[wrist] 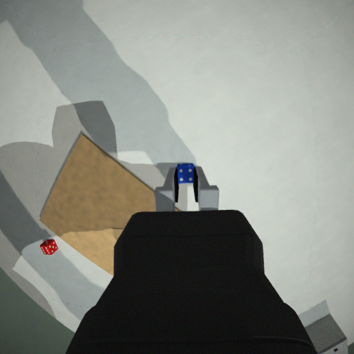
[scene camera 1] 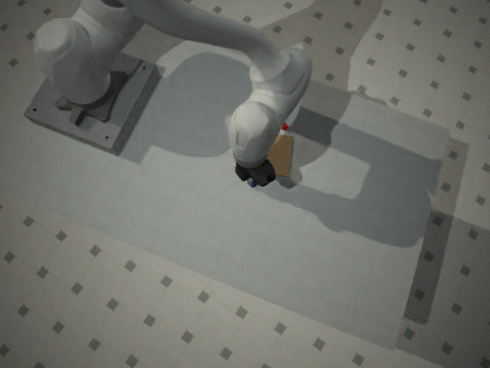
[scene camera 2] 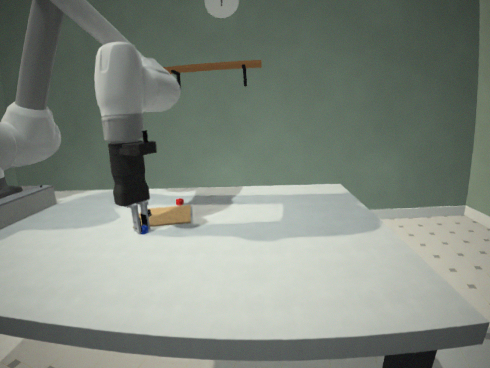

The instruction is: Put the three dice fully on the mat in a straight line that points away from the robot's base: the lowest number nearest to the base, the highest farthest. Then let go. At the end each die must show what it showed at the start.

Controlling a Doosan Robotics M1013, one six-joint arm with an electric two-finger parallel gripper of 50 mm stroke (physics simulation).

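Seen in the pictures: gripper, between the fingertips: (scene camera 1: 252, 182) (scene camera 2: 142, 230); arm's base, origin of its link: (scene camera 1: 92, 91).
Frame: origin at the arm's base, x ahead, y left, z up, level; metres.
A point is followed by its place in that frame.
Observation:
The blue die (scene camera 1: 254, 184) @(x 0.584, y -0.130, z -0.049 m) (scene camera 2: 144, 230) @(x 0.586, y -0.133, z -0.057 m) (wrist: 185, 173) is between the fingertips of my gripper (scene camera 2: 141, 228) @(x 0.577, y -0.123, z -0.060 m) (wrist: 185, 177), which is shut on it at table level, beside the mat. Four pips face up in the wrist view. The tan square mat (scene camera 1: 281, 157) @(x 0.640, y -0.015, z -0.061 m) (scene camera 2: 172, 215) @(x 0.625, y -0.022, z -0.061 m) (wrist: 95, 195) is partly hidden by the arm and gripper. The red die (scene camera 1: 284, 127) @(x 0.622, y 0.083, z -0.050 m) (scene camera 2: 180, 202) @(x 0.626, y 0.080, z -0.057 m) (wrist: 49, 247) lies off the mat, near its far edge in scene camera 2. The black die (scene camera 2: 149, 213) @(x 0.563, y -0.021, z -0.054 m) shows partly behind the fingers, on the mat; the gripper body hides it in the wrist view.
The robot's base plate (scene camera 1: 45, 107) @(x -0.124, y -0.097, z 0.000 m) (scene camera 2: 30, 206) @(x 0.151, y 0.033, z -0.039 m) stands on the pale table (scene camera 1: 200, 225) @(x 0.463, y -0.299, z -0.065 m) (scene camera 2: 240, 285) @(x 0.801, y -0.347, z -0.065 m). The arm hangs over the mat, and its shadows cross the table. A wooden wall shelf (scene camera 2: 220, 66) is in the background.

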